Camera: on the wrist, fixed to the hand. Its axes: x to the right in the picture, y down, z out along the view.
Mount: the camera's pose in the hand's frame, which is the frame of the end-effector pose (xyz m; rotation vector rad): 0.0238 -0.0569 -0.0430 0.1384 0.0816 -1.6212
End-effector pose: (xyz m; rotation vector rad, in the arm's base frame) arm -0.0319 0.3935 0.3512 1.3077 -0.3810 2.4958
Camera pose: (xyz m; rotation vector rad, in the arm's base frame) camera -0.0555 0.4649 0.3526 0.8565 0.6606 1.1392
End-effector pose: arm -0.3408 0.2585 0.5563 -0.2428 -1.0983 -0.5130
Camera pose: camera -0.3276 0.1845 0.5550 0.8903 -1.0592 -1.8305
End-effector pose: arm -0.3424 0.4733 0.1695 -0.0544 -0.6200 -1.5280
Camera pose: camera -0.3829 0.4299 0.1233 -0.7776 0.6977 2.9305
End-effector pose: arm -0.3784 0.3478 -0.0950 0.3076 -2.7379 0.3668
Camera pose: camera -0.3716 0.3028 -0.0352 2.1348 -1.5591 0.0615
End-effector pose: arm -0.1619 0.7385 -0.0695 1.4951 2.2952 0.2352
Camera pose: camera -0.2358 0.7394 -0.0555 -0.6321 2.7874 -0.3329
